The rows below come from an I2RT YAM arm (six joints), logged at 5 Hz.
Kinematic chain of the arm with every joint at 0, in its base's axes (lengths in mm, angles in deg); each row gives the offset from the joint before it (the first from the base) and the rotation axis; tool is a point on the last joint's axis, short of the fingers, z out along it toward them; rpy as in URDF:
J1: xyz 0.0 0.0 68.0 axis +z
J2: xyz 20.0 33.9 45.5 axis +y
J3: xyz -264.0 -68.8 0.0 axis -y
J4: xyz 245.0 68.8 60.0 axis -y
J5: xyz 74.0 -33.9 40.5 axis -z
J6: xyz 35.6 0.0 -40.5 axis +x
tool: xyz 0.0 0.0 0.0 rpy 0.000 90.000 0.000
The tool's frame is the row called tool.
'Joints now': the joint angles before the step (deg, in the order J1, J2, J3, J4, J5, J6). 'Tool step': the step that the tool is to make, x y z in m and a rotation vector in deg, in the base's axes. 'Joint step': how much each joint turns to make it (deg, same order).
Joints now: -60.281 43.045 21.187 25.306 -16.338 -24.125
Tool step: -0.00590 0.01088 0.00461 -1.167 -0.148 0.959
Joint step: -0.131 -4.677 -0.309 -3.394 -1.119 -0.390
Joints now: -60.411 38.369 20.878 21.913 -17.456 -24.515
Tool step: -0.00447 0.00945 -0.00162 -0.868 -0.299 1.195
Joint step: 0.030 -3.848 -1.345 -1.623 -1.175 -0.073
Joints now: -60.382 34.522 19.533 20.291 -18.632 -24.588
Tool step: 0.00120 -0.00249 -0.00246 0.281 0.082 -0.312
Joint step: 0.000 1.077 -0.291 1.096 0.317 0.041
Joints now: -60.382 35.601 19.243 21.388 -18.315 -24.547
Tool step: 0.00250 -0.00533 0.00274 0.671 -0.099 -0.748
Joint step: 0.000 2.141 1.141 0.580 0.781 0.371
